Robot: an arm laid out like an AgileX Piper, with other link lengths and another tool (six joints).
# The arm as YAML. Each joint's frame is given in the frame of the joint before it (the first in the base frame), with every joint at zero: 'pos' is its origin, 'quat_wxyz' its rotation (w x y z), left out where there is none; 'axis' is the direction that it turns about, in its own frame. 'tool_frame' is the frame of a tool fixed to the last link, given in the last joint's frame.
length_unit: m
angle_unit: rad
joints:
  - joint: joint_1
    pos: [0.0, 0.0, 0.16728]
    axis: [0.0, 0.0, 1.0]
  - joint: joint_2
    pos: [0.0, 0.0, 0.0]
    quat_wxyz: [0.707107, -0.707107, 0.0, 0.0]
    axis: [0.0, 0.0, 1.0]
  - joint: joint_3
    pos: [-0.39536, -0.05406, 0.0]
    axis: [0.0, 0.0, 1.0]
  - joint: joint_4
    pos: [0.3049, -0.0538, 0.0]
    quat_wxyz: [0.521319, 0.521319, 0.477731, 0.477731]
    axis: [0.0, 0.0, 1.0]
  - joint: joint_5
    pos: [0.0, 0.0, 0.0]
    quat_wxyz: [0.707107, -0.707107, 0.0, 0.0]
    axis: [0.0, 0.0, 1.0]
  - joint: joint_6
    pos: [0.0, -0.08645, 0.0]
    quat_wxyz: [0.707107, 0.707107, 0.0, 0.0]
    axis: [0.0, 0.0, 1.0]
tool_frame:
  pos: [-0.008, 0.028, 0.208]
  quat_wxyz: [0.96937, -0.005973, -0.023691, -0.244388]
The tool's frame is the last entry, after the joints.
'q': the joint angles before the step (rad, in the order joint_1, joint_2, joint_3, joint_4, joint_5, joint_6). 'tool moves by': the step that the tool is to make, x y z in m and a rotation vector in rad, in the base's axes. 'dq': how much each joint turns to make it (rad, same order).
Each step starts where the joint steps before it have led.
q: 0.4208 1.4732 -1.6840 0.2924 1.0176 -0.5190
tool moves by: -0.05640 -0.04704 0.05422 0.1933 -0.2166 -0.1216
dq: -0.0200 -0.3148 0.3329 0.0341 -0.3175 0.0369
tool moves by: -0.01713 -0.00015 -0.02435 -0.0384 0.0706 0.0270
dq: 0.0032 -0.0121 0.0186 -0.0008 0.0777 -0.0001
